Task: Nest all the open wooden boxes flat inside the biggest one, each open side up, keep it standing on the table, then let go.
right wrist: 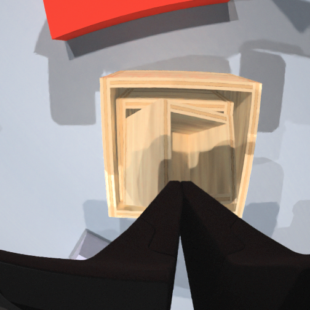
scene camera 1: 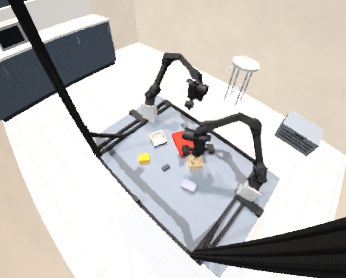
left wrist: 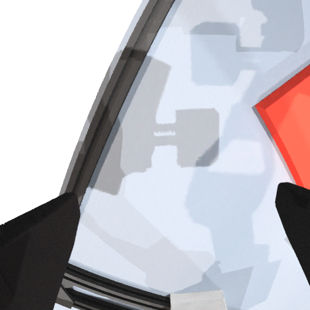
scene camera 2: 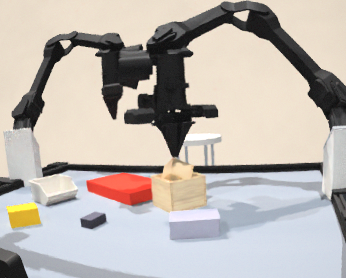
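Where they show: left gripper, fingertip midpoint: [scene camera 2: 114, 119]; right gripper, fingertip midpoint: [scene camera 1: 196, 156] [scene camera 2: 174, 157]; left arm's base, link origin: [scene camera 1: 148, 104] [scene camera 2: 21, 137]; right arm's base, link origin: [scene camera 1: 253, 185].
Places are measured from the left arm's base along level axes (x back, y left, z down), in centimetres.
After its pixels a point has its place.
Note:
The biggest wooden box [scene camera 1: 195, 165] {x -44.4, y -34.2, z 8.4 cm} [scene camera 2: 180, 194] {x -43.4, y -34.9, z 10.8 cm} [right wrist: 180, 81] stands upright on the table, open side up. A middle wooden box [right wrist: 121, 145] sits inside it. The smallest wooden box [scene camera 2: 178, 170] {x -43.6, y -32.7, z 6.5 cm} [right wrist: 145, 155] lies tilted inside the middle one; its left side in the right wrist view is raised, and it sticks up above the biggest box's rim. My right gripper [scene camera 2: 175, 155] {x -43.3, y -30.5, z 4.2 cm} [right wrist: 178, 191] is shut and empty, its tips at the raised small box's top in scene camera 2; contact is unclear. My left gripper [scene camera 1: 189, 105] {x -30.5, y 5.0, z -2.5 cm} [scene camera 2: 114, 116] {x -30.5, y 5.0, z -2.5 cm} [left wrist: 179, 200] is open and empty, high above the table.
A red block [scene camera 1: 182, 143] {x -31.8, y -18.1, z 11.8 cm} [scene camera 2: 122, 188] {x -31.9, y -22.5, z 11.8 cm} [left wrist: 290, 125] [right wrist: 135, 12] lies beside the boxes. A lavender block [scene camera 1: 189, 185] {x -44.0, y -47.1, z 11.2 cm} [scene camera 2: 194, 224] {x -43.3, y -49.5, z 12.0 cm} is in front. A white bin [scene camera 1: 158, 138] {x -13.6, y -17.8, z 13.8 cm} [scene camera 2: 53, 190] {x -12.9, y -15.1, z 13.3 cm}, yellow block [scene camera 1: 144, 158] {x -11.1, y -38.0, z 11.2 cm} [scene camera 2: 23, 215] {x -11.4, y -39.3, z 12.2 cm} and dark block [scene camera 1: 166, 167] {x -26.8, y -39.0, z 12.8 cm} [scene camera 2: 93, 220] {x -26.4, y -40.7, z 13.0 cm} are farther left.

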